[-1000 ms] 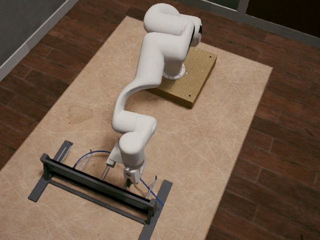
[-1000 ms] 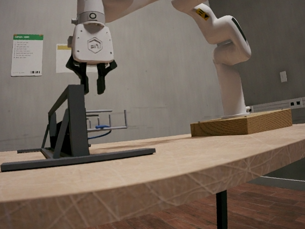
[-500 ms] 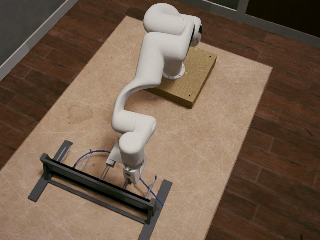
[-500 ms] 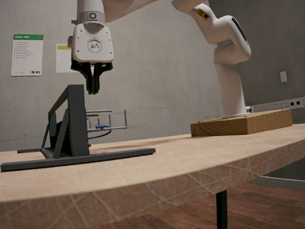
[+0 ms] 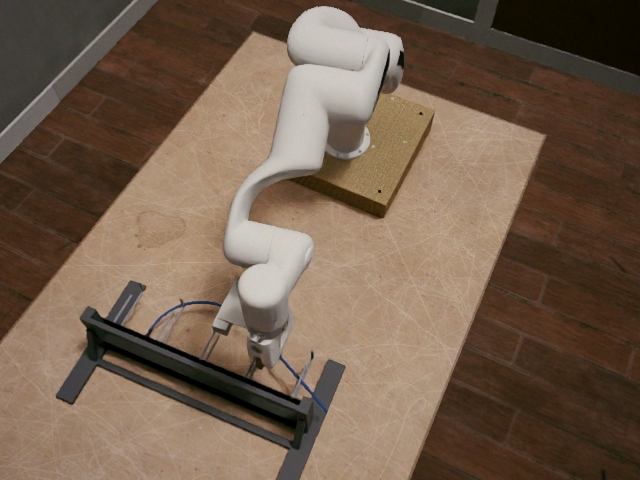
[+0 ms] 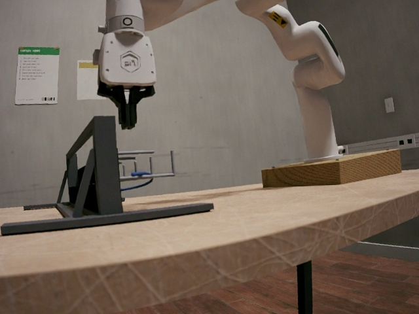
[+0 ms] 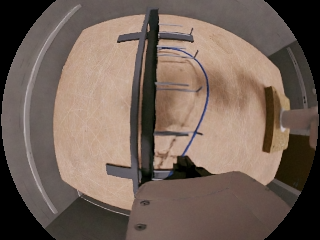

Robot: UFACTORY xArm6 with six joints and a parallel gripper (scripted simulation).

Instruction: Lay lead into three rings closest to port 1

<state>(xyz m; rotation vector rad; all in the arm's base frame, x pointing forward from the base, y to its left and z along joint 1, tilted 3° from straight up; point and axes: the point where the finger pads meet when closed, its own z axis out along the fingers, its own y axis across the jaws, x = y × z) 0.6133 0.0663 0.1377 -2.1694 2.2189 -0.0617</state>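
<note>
The dark grey rack is 14 cm to the right of my hand, 10 cm below it and 6 cm ahead of it.
</note>
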